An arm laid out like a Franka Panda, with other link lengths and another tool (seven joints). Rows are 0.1 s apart.
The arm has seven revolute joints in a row. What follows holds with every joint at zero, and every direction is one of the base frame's.
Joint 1 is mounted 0.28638 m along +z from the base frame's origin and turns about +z.
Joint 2 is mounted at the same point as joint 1 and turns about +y.
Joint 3 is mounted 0.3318 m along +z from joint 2 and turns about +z.
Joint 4 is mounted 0.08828 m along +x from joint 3 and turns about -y.
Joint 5 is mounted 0.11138 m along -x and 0.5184 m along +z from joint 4 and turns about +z.
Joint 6 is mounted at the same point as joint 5 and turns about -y.
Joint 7 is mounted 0.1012 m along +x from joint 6 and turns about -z.
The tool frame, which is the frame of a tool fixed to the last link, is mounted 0.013 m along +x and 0.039 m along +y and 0.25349 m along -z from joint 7; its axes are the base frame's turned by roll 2.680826, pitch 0 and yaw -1.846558 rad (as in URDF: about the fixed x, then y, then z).
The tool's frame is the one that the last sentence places.
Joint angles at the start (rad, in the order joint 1, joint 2, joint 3, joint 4, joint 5, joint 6, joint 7): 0.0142 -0.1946 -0.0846 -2.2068 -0.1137 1.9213 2.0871
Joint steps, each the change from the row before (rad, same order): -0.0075 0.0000 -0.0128 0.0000 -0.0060 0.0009 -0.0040; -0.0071 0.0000 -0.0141 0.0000 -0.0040 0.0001 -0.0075; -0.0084 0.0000 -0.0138 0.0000 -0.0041 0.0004 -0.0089; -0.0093 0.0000 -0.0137 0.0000 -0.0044 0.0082 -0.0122; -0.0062 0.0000 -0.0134 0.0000 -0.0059 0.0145 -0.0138; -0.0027 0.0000 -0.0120 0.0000 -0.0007 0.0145 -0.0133; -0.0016 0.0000 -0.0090 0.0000 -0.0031 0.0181 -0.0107; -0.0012 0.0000 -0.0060 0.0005 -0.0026 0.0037 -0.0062; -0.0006 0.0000 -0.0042 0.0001 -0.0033 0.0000 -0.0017; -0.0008 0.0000 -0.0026 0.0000 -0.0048 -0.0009 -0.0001
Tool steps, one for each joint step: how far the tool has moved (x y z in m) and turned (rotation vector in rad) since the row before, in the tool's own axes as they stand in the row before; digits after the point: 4 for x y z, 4 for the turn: -0.0089 -0.0100 -0.0036 0.0016 -0.0063 0.0121; -0.0087 -0.0104 -0.0034 0.0007 -0.0034 0.0113; -0.0091 -0.0109 -0.0036 0.0006 -0.0033 0.0108; -0.0108 -0.0096 -0.0040 -0.0045 -0.0073 0.0059; -0.0107 -0.0069 -0.0038 -0.0075 -0.0104 -0.0017; -0.0081 -0.0040 -0.0027 -0.0106 -0.0073 -0.0029; -0.0076 -0.0016 -0.0025 -0.0108 -0.0110 -0.0073; -0.0038 -0.0028 -0.0017 -0.0015 -0.0028 -0.0016; -0.0021 -0.0028 -0.0010 0.0019 -0.0016 0.0010; -0.0016 -0.0025 -0.0009 0.0037 -0.0019 0.0005
